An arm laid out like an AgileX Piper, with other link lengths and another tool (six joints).
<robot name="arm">
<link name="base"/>
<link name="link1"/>
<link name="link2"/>
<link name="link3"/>
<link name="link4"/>
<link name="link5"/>
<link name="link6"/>
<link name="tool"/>
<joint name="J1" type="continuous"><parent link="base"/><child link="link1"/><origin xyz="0 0 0.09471"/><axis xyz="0 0 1"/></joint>
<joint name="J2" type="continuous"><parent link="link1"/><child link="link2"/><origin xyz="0 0 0" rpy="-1.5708 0 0"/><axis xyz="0 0 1"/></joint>
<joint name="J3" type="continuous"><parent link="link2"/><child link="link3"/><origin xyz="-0.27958 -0.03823 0" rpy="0 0 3.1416"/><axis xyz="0 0 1"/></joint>
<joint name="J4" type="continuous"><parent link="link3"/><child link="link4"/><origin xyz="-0.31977 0.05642 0" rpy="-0.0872 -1.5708 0"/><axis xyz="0 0 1"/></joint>
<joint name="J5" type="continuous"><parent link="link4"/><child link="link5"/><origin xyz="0 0 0" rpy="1.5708 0 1.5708"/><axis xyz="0 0 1"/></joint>
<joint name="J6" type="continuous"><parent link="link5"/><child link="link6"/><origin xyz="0 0.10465 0" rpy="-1.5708 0 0"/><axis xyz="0 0 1"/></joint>
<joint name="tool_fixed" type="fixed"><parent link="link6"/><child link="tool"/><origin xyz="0.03 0.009 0.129" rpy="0 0.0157 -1.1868"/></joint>
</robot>
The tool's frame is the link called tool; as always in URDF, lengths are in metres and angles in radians. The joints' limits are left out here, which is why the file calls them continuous.
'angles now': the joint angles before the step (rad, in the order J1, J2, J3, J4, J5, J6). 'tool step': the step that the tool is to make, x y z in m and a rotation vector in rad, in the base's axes. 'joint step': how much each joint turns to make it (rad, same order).
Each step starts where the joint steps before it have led.
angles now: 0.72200 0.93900 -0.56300 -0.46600 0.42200 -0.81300
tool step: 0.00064 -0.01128 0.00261 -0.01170 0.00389 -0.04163
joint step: 0.00001 -0.02498 0.00000 -0.03703 0.05099 0.04704
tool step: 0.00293 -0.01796 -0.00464 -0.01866 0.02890 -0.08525
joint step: -0.00003 -0.01100 -0.00001 -0.05696 0.08000 0.09595
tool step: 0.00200 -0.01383 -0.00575 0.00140 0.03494 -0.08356
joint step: 0.00001 -0.00002 0.00002 -0.03000 0.06200 0.08900
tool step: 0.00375 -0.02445 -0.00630 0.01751 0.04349 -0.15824
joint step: 0.00000 0.00000 -0.00002 -0.05300 0.10001 0.16899
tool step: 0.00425 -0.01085 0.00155 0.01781 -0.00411 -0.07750
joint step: 0.00002 -0.00002 0.00002 -0.04401 0.03301 0.09901
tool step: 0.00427 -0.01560 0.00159 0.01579 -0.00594 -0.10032
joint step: -0.00001 0.00001 0.00001 -0.05101 0.05098 0.11702
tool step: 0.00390 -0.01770 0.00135 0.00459 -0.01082 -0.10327
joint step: 0.00002 0.00401 -0.00002 -0.05399 0.05902 0.11300
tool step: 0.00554 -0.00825 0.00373 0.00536 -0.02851 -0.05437
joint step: 0.00001 0.00900 -0.00001 -0.05400 0.01802 0.08300
